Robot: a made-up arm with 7 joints. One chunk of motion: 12 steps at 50 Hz.
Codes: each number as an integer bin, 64 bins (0 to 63) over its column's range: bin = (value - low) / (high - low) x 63, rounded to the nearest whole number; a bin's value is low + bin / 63 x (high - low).
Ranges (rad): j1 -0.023..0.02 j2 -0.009..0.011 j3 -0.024..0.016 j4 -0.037..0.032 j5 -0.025..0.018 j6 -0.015..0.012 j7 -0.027..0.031
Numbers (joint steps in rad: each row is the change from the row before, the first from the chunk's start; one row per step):
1: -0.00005 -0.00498 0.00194 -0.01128 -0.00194 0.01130 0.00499
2: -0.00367 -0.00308 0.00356 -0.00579 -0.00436 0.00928 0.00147
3: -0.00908 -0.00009 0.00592 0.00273 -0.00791 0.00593 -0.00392
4: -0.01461 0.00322 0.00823 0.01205 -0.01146 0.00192 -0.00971
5: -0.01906 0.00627 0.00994 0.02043 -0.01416 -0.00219 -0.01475
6: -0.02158 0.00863 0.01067 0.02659 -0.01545 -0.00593 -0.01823
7: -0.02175 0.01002 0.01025 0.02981 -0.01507 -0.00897 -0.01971
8: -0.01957 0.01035 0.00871 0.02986 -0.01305 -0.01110 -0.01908
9: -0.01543 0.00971 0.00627 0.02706 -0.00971 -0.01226 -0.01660
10: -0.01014 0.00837 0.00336 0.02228 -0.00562 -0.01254 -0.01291
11: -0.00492 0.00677 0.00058 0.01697 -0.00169 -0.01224 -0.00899
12: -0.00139 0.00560 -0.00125 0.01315 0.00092 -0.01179 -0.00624
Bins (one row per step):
1: 34 13 41 23 34 61 35
2: 28 19 43 28 30 57 31
3: 20 28 47 36 25 49 25
4: 12 38 51 45 20 39 19
5: 6 48 53 52 16 30 13
6: 2 56 55 58 14 21 10
7: 2 60 54 61 15 14 8
8: 5 61 52 61 18 9 9
9: 11 59 48 58 22 6 11
10: 19 55 43 54 28 6 15
11: 26 50 39 49 34 6 20
12: 32 46 36 46 38 7 23

